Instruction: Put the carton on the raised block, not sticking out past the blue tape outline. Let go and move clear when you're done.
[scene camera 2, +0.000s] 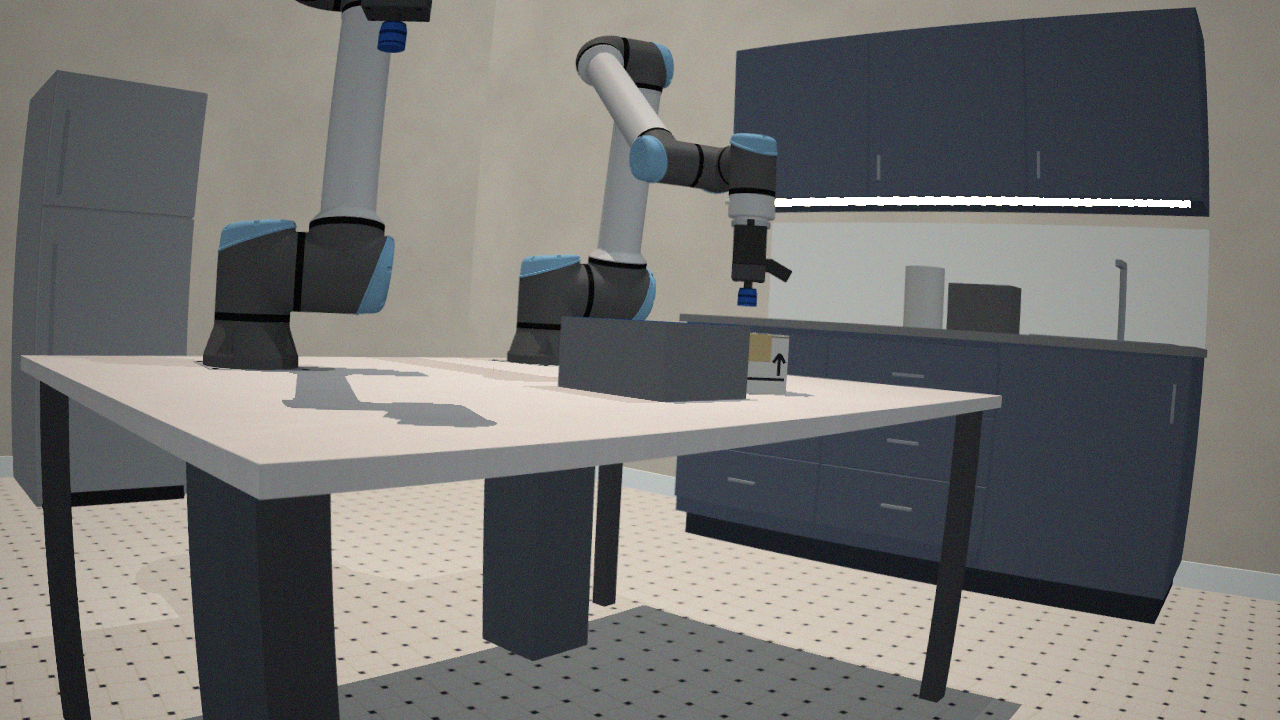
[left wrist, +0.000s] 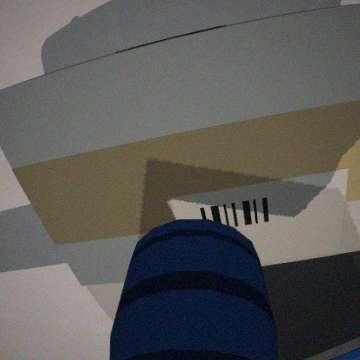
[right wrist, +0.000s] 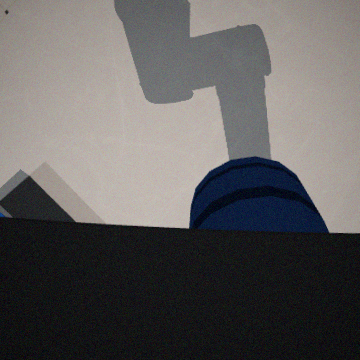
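Pixels of known places: left hand at its tool point: (scene camera 2: 746, 305) (left wrist: 194, 269); right hand at its tool point: (scene camera 2: 391, 48) (right wrist: 247, 208); left arm's base at its link origin: (scene camera 2: 544, 362); right arm's base at its link origin: (scene camera 2: 250, 366).
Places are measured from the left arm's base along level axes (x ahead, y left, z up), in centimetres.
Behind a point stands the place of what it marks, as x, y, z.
The carton (scene camera 2: 766, 368) @(75.0, -21.3, 4.7) (left wrist: 100, 190) @(64.6, -14.6, 10.9), white with a tan band, stands on the table, partly hidden behind the raised block in the scene view. Its barcode label shows in the left wrist view. The raised block (scene camera 2: 653, 360) @(73.7, -54.4, 6.1) (left wrist: 320, 285) @(65.1, -32.9, 7.1) (right wrist: 36, 199) @(70.9, -54.0, 3.8) is dark grey. Its blue tape outline shows at the lower right corner of the left wrist view (left wrist: 347, 352) @(64.6, -34.3, 12.0). My left gripper (scene camera 2: 747, 303) (left wrist: 192, 225), a blue suction cup, is open and hangs above the carton with a gap. My right gripper (scene camera 2: 391, 49) (right wrist: 256, 162) is open, high above the table.
The table (scene camera 2: 375, 447) @(91.9, -119.0, 0.0) carries both arm bases. The right arm's base (scene camera 2: 250, 344) @(11.5, -90.2, 4.5) stands at the left of the picture and the left arm's base (scene camera 2: 529, 347) @(2.6, -8.3, 4.0) behind the block. A counter (scene camera 2: 1109, 344) with blue cabinets stands behind the table.
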